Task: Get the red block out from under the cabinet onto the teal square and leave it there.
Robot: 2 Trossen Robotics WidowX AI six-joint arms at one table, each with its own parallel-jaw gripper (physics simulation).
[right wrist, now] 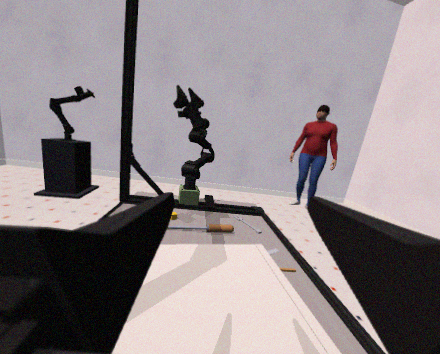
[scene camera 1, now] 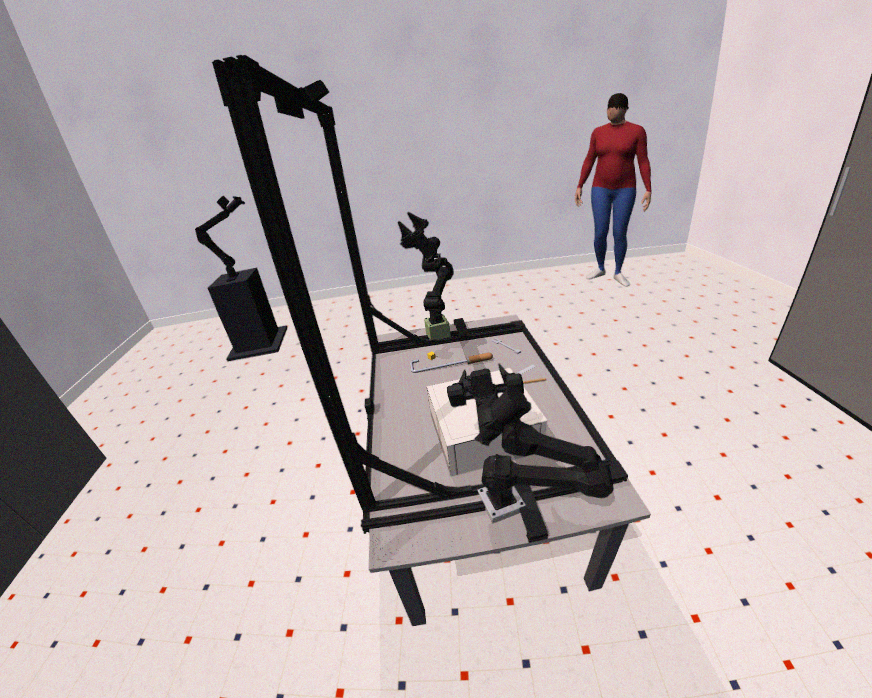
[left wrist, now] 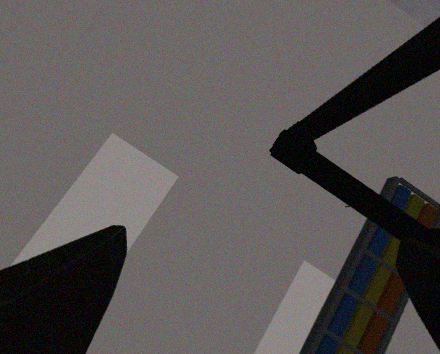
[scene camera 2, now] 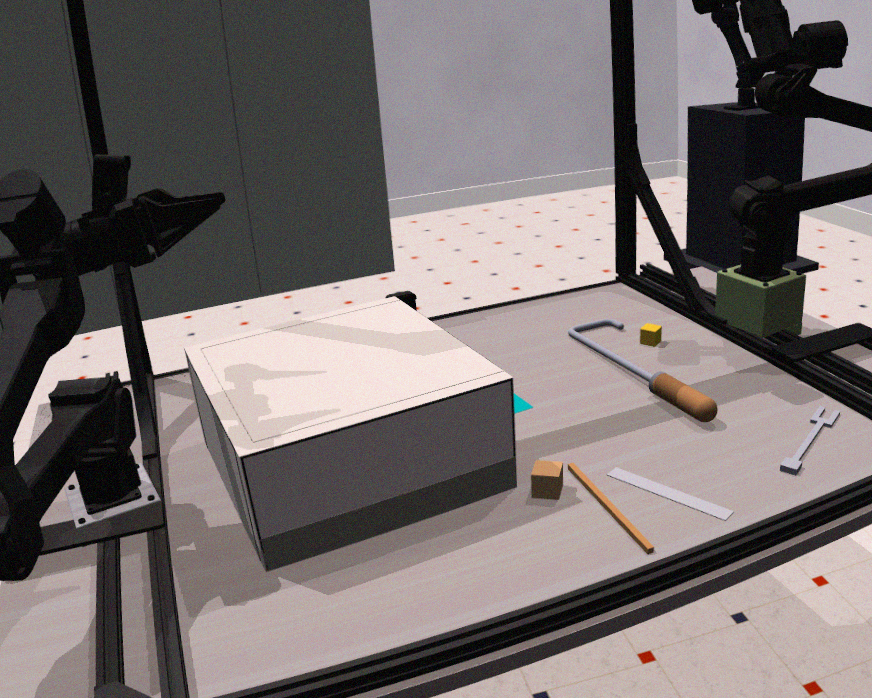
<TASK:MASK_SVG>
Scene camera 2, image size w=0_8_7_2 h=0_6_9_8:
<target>right gripper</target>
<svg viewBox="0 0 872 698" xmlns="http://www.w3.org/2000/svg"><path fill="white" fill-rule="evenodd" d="M73 242L80 261L89 272L103 270L107 266L121 261L135 268L153 262L156 259L156 255L157 257L162 256L182 238L218 211L220 205L225 202L225 196L223 192L176 197L162 188L156 188L139 194L137 198L126 200L128 171L131 166L130 156L96 154L93 163L93 211L83 213L81 218L72 221ZM147 245L153 246L155 252L150 253Z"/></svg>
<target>metal ruler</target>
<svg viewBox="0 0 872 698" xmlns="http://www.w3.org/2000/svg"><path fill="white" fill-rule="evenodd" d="M607 474L607 476L724 521L734 513L734 511L617 467Z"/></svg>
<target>wooden-handled hook tool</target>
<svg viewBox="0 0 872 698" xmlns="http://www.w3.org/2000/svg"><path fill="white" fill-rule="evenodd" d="M568 330L570 337L649 382L649 390L653 394L698 421L710 422L716 417L718 408L713 399L665 372L659 371L652 375L578 333L603 326L613 326L622 330L624 328L623 323L614 319L602 319L573 326Z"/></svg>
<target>thin wooden stick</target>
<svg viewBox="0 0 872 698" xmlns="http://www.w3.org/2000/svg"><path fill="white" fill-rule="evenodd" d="M568 464L568 470L647 555L654 553L654 546L574 463Z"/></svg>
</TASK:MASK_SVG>
